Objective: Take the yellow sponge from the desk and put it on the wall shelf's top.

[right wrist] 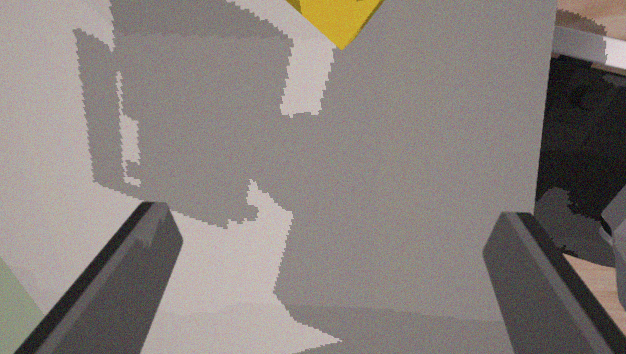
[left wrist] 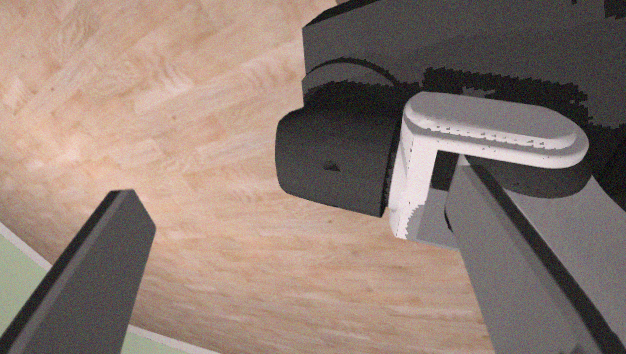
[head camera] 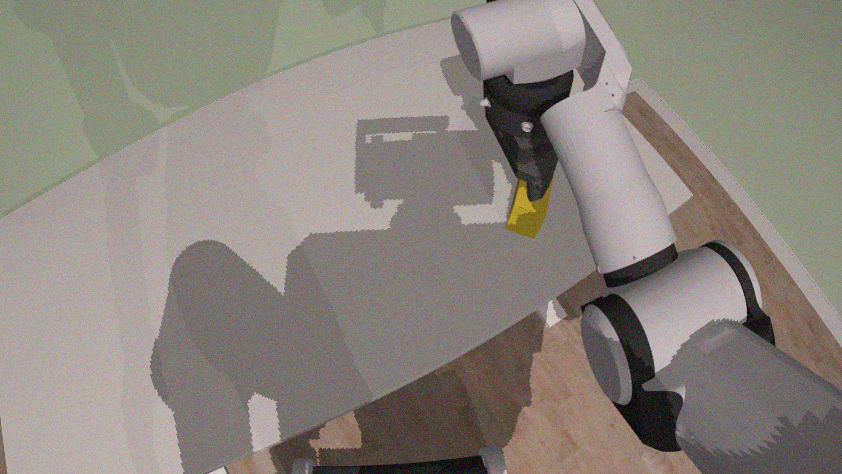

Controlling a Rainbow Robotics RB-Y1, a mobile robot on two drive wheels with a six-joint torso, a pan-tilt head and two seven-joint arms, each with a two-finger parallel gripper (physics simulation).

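Frame: origin at the robot's base, x ahead, y left, z up, level; centimetres.
Seen in the pictures: left gripper, between the fingertips: (left wrist: 295,198); right gripper, between the fingertips: (right wrist: 327,226) (head camera: 517,161).
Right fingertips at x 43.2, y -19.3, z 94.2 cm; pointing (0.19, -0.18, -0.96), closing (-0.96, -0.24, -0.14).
Note:
A point is followed by its place in that frame.
The yellow sponge (head camera: 523,214) {y -24.2, x 44.9, z 78.0 cm} (right wrist: 341,22) {y -23.9, x 46.2, z 79.8 cm} lies on the light desk (head camera: 223,176) {y 30.1, x 62.1, z 72.1 cm} (right wrist: 225,270) {y 9.9, x 54.4, z 72.1 cm}, near the desk's right end in the head view; part of it shows at the top edge of the right wrist view. My right gripper (head camera: 535,195) (right wrist: 327,226) {y -19.3, x 43.2, z 94.2 cm} is open and empty above the desk. In the head view its fingertips overlap the sponge's upper part; in the right wrist view the sponge lies beyond the fingertips, not between them. My left gripper (left wrist: 295,198) {y 22.3, x -38.1, z 57.7 cm} is open and empty over the wooden floor. The wall shelf does not show in these views.
The green wall (head camera: 176,52) {y 43.1, x 86.9, z 88.3 cm} (right wrist: 12,305) {y 33.8, x 91.0, z 73.4 cm} runs behind the desk. Wooden floor (head camera: 553,400) {y -51.7, x 21.8, z 0.1 cm} (left wrist: 200,175) {y -43.4, x -108.0, z 0.1 cm} shows in front of the desk. The robot's dark base (left wrist: 335,155) {y 4.8, x -44.8, z 34.0 cm} (right wrist: 580,130) {y -10.4, x -5.0, z 19.1 cm} is at the right of both wrist views. Shadows of the robot fall across the desk.

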